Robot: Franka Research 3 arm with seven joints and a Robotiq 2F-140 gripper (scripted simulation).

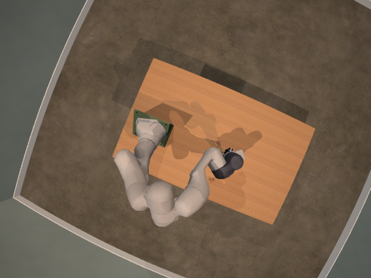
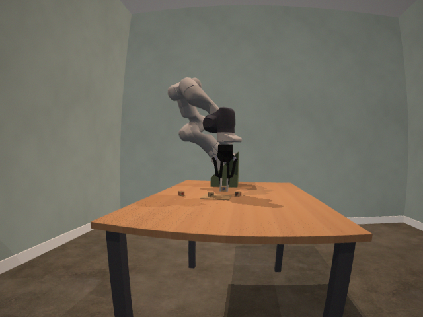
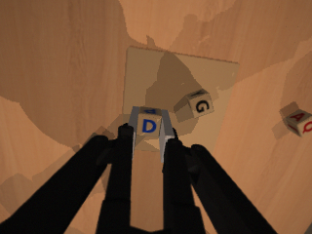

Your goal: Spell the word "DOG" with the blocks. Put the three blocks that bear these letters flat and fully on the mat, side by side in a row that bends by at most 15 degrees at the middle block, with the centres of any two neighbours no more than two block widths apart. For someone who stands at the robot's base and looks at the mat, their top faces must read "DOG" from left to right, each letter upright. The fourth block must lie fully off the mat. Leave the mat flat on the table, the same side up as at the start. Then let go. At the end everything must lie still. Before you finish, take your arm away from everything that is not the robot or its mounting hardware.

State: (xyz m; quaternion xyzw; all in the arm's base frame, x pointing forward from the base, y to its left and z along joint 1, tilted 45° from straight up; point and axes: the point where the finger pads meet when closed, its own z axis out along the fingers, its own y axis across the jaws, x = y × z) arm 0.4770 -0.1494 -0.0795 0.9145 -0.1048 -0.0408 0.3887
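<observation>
Right now my hand is 40 mm to the left of the mat and 60 mm above it. From my hand the other things lie so: G block 10 mm ahead, 60 mm to the right, 50 mm below.
</observation>
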